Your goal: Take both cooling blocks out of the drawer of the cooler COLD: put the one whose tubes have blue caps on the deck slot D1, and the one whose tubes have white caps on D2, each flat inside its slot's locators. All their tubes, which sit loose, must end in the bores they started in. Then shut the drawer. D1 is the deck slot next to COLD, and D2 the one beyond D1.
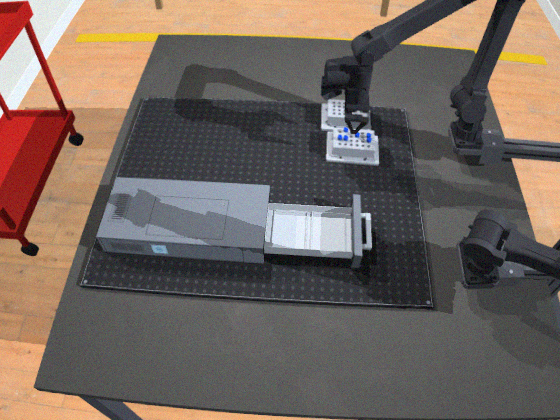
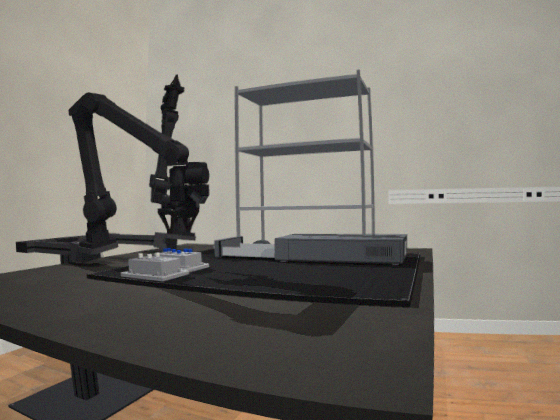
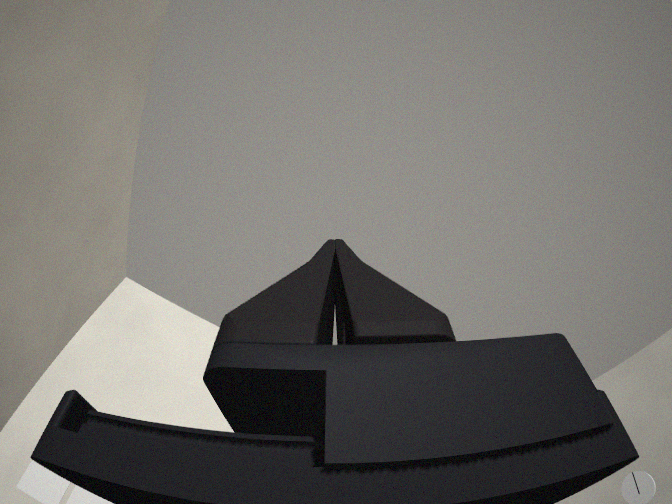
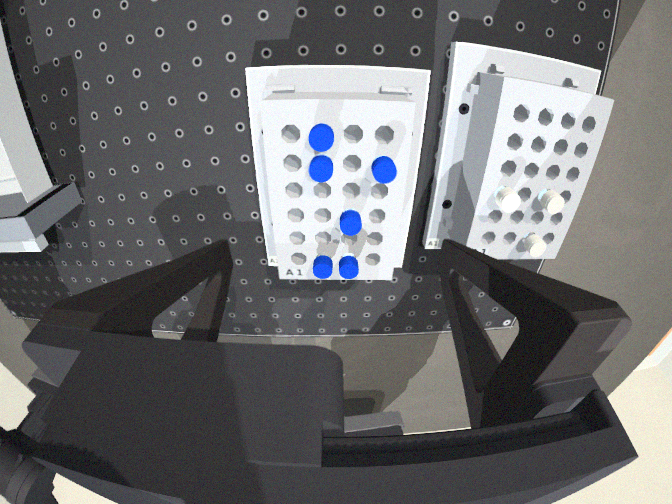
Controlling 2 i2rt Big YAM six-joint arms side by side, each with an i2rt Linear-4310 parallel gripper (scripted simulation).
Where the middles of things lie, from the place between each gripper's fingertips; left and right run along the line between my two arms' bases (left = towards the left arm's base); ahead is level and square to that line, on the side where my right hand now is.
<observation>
The slot D1 [image 4: 362,80] lies 12 cm below my right hand and 1 cm behind it. The rest, counted from my right hand: slot D2 [image 4: 470,59]: 14 cm to the right, 12 cm below, 2 cm ahead.
Now: left hand 610 mm short of the slot D1, 650 mm to the left of it and 930 mm above it. From my left hand the other things lie so: slot D2: 650 mm ahead, 780 mm to the right, 930 mm below.
</observation>
